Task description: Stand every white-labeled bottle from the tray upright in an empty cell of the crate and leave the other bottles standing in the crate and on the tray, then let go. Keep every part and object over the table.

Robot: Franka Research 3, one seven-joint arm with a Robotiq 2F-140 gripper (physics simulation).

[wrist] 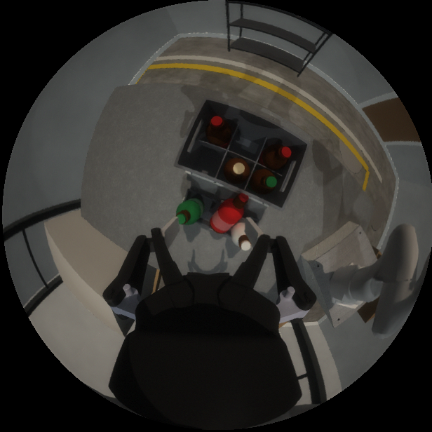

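The dark six-cell crate (260, 124) holds a brown red-capped bottle (218, 131) far left, another brown red-capped bottle (276, 155) far right, a cream-capped bottle (237, 169) near middle and a green-capped bottle (265, 180) near right. Its far middle and near left cells are empty. The grey tray (212, 186) adjoins the crate's near side. It carries a green bottle (190, 210), a red bottle (226, 216) with a pale band, and a white-bodied bottle (239, 234) with brown neck and white cap. My gripper (211, 224) is open and empty above the tray's near side; its right fingertip overlaps the white bottle in view.
A black shelf rack (270, 52) stands beyond the yellow floor line (235, 73). A beige block (82, 255) is at left. A pale grey robot-like part (350, 285) is at right, beside a grey plate with screws (345, 245). The grey table (125, 150) extends left of the crate.
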